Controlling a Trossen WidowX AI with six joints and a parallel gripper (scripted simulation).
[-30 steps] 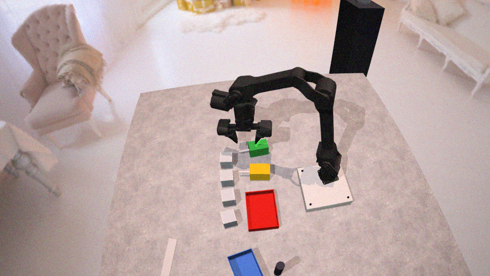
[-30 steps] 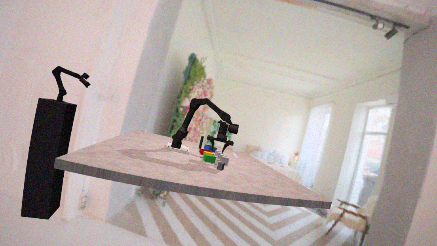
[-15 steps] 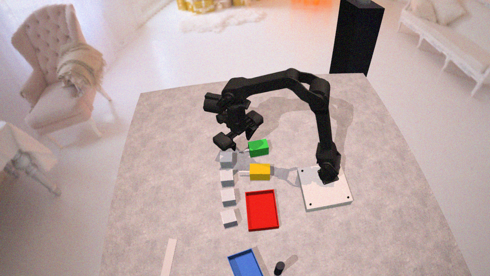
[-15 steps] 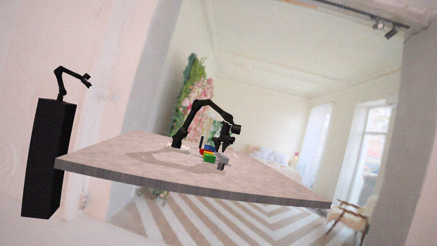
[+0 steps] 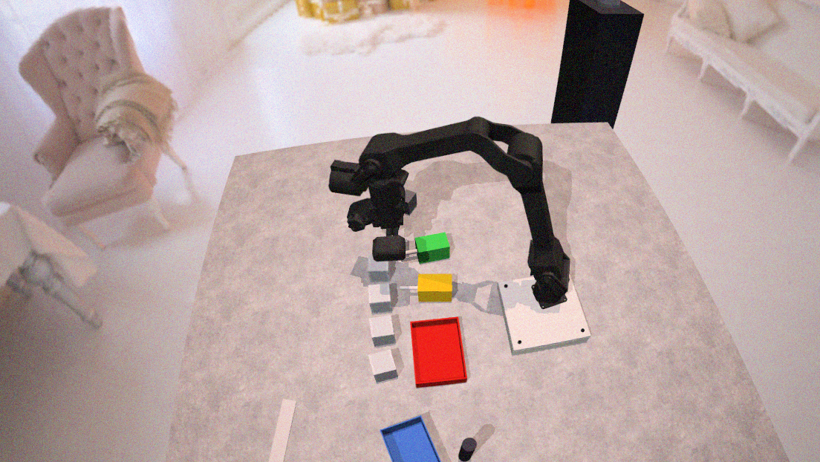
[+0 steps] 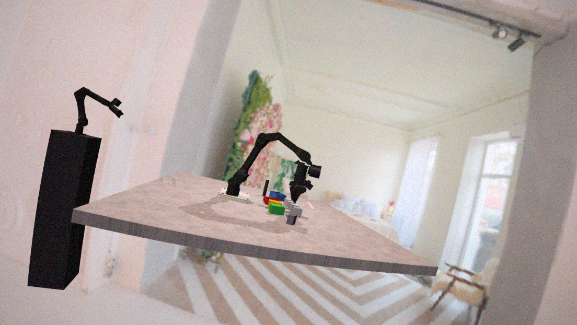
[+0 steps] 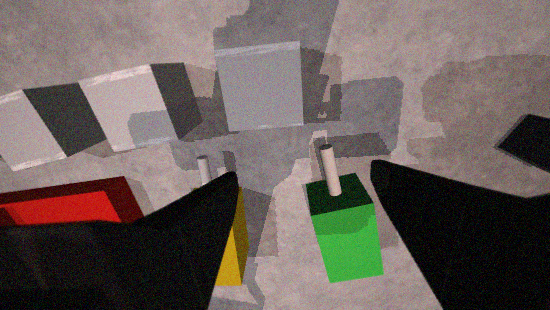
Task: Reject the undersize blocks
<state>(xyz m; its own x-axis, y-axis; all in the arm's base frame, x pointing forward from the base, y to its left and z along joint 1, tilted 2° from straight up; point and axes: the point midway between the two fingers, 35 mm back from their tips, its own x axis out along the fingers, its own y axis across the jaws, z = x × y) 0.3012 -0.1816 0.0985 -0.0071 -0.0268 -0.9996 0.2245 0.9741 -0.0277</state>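
My gripper tip is 240 mm to the right of the red reject tray, 70 mm above it and 30 mm past it. The rest, counted from my gripper tip: green GO gauge 60 mm behind, 50 mm below, 20 mm to the right; then dark cube 170 mm to the right, 70 mm behind, 50 mm below; then yellow gauge 90 mm to the left, 50 mm below, 40 mm behind.
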